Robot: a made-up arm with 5 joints.
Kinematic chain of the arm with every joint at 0, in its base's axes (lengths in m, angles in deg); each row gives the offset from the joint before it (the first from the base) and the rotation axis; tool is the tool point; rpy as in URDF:
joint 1: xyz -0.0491 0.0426 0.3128 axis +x
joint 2: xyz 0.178 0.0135 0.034 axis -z
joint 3: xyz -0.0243 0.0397 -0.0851 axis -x
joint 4: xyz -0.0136 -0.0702 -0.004 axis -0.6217 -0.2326 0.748
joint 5: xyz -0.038 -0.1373 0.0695 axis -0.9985 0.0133 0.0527
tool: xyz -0.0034 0.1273 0.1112 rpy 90 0 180
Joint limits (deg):
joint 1: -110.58..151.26
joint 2: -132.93..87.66
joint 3: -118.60..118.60
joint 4: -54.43..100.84
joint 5: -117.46..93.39
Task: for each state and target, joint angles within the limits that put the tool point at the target. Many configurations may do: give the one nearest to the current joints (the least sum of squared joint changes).
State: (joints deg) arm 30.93 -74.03 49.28 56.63 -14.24
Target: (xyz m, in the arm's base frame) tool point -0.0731 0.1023 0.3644
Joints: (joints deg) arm 15.16 -37.23 66.97 48.71 0.92
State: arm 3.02 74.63 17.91 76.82 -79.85
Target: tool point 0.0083 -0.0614 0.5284
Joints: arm 20.69 66.20 -8.29 65.22 -88.31
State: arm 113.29 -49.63 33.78 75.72 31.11
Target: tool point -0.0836 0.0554 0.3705
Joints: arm 91.88 -34.44 84.29 69.50 5.44
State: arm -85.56 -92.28 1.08 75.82 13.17
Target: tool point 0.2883 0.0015 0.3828
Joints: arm -65.79 -132.93 -44.34 96.68 4.99
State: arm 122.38 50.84 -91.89 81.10 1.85
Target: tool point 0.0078 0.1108 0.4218
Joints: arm 103.20 45.11 -92.04 66.89 23.12
